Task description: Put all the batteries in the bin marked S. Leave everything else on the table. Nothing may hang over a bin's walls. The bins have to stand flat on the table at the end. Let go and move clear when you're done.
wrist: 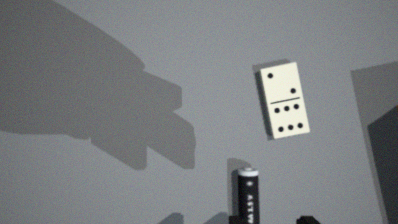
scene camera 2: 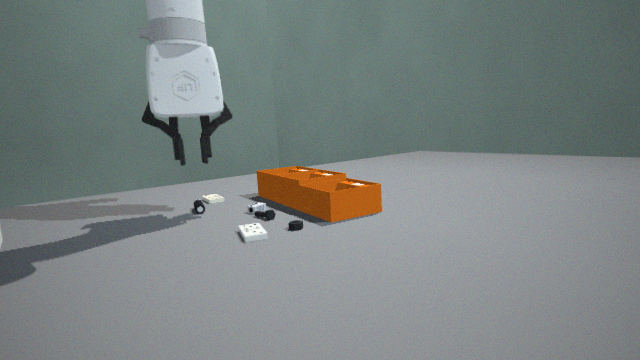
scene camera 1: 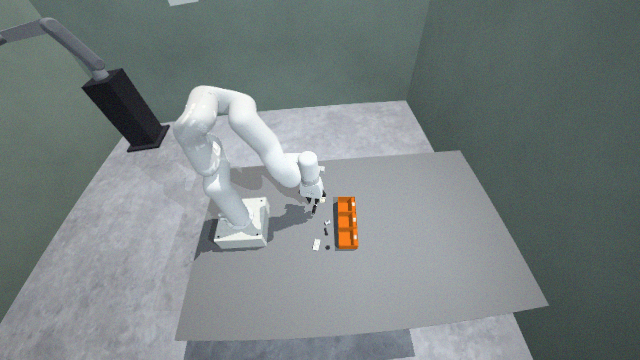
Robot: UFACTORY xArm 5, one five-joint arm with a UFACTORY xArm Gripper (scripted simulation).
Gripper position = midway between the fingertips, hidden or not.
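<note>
I can see my gripper (scene camera 2: 194, 163), and there's a cream domino (wrist: 281, 87) as well.
</note>
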